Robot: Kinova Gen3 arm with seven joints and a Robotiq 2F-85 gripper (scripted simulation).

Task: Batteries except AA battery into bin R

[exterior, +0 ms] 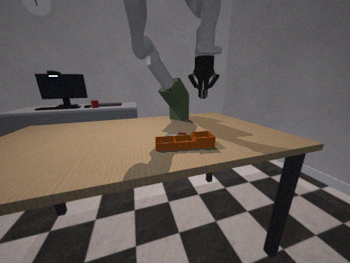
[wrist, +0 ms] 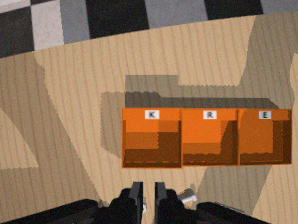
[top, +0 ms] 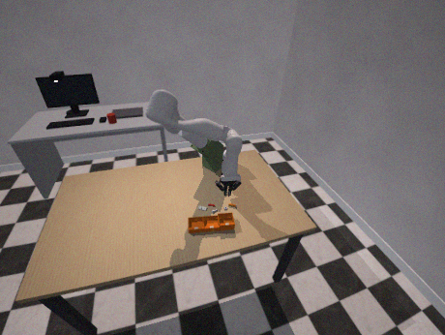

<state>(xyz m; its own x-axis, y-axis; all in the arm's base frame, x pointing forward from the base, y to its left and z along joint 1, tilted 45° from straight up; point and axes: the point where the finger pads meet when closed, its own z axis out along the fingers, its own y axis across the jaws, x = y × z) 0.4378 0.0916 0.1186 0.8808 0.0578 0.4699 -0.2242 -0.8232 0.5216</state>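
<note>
My gripper is now 13 cm past the thin red battery, 4 cm to the left of it and 21 cm above it. Also, from my hand: grey hex nut 8 cm behind, 4 cm to the left, 21 cm below; orange bin row 1 cm ahead, 9 cm to the right, 20 cm below; grey bolt 8 cm behind, 4 cm to the right, 21 cm below.
</note>
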